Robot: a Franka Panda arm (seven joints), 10 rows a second.
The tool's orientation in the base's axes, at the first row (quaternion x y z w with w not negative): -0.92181, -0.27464, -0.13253, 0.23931
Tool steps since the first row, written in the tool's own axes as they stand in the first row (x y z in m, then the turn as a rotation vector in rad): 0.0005, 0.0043, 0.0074, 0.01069, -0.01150, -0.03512; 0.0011, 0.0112, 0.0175, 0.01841, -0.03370, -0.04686; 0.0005, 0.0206, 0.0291, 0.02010, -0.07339, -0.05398; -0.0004, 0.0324, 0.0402, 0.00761, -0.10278, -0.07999; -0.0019, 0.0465, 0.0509, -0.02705, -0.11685, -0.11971; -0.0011, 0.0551, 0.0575, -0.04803, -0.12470, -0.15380; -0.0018, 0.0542, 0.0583, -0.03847, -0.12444, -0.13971; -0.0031, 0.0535, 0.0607, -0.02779, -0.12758, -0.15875; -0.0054, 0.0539, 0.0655, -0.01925, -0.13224, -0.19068
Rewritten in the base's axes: 0.0037, 0.0009, -0.0077, -0.00182, -0.00487, 0.03812; 0.0093, 0.0013, -0.0186, -0.00950, 0.00882, 0.05918; 0.0154, 0.0000, -0.0321, -0.03155, 0.03507, 0.08049; 0.0227, -0.0033, -0.0463, -0.06140, 0.03776, 0.10874; 0.0307, -0.0088, -0.0611, -0.10211, 0.01233, 0.13468; 0.0370, -0.0114, -0.0696, -0.12751, -0.00872, 0.15867; 0.0360, -0.0106, -0.0702, -0.11799, 0.00257, 0.15019; 0.0348, -0.0095, -0.0725, -0.11323, -0.00018, 0.17155; 0.0337, -0.0083, -0.0776, -0.11254, -0.00939, 0.20363
